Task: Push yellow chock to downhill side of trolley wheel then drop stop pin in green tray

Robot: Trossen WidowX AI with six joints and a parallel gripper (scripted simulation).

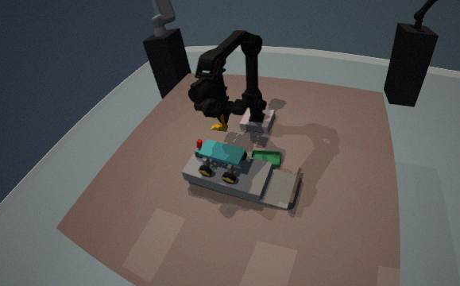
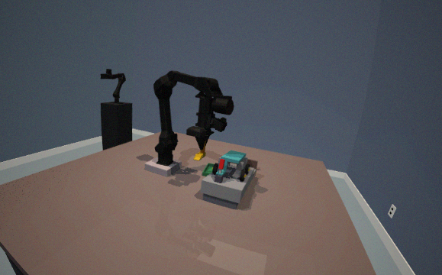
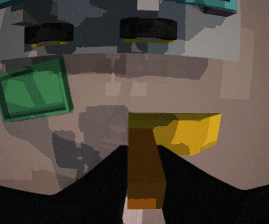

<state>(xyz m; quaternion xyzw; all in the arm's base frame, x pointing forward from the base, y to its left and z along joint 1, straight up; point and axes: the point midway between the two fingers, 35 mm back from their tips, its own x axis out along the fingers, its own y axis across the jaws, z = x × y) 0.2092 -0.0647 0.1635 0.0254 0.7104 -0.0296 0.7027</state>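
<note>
Now: gripper tip 100 mm short of the red-headed stop pin, 70 mm to the left of it and 40 mm above it. Also, from my gripper tip: green tray: 10 mm ahead, 150 mm to the left, 170 mm below; yellow chock: 20 mm to the right, 10 mm below; teal trolley: 130 mm ahead, 30 mm to the left, 60 mm below.
</note>
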